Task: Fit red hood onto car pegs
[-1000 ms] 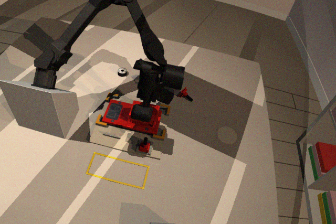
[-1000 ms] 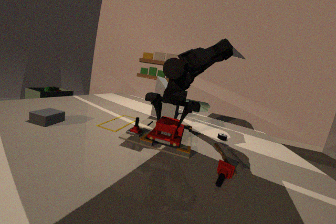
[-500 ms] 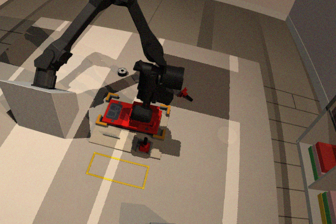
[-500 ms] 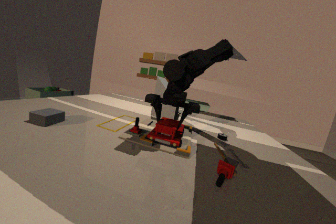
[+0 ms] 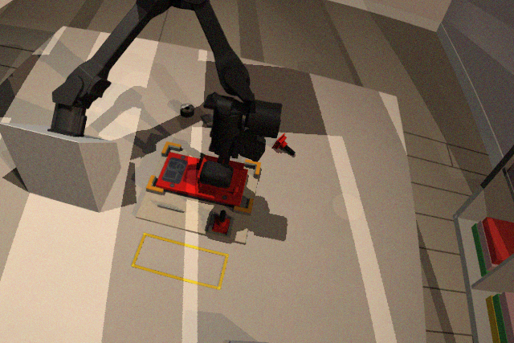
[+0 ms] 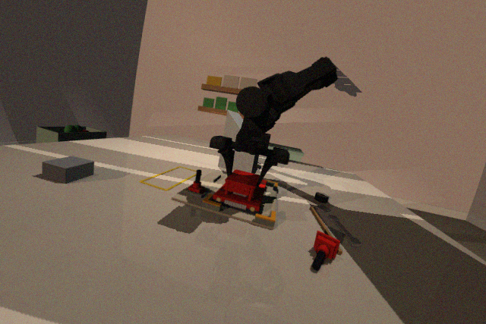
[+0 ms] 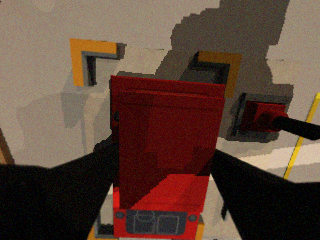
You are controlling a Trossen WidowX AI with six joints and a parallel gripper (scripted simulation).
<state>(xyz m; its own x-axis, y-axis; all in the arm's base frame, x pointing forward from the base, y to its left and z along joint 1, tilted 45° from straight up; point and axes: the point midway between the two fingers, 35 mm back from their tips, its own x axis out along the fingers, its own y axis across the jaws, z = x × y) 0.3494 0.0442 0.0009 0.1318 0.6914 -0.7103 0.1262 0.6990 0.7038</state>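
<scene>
Now: the red hood 1 cm above my gripper tip. From my gripper tip the other things lie so: wooden stick 5 cm ahead, 19 cm to the left, 5 cm below; then wrench 5 cm ahead, 24 cm to the left, 5 cm below; then grey engine block 2 cm below.
</scene>
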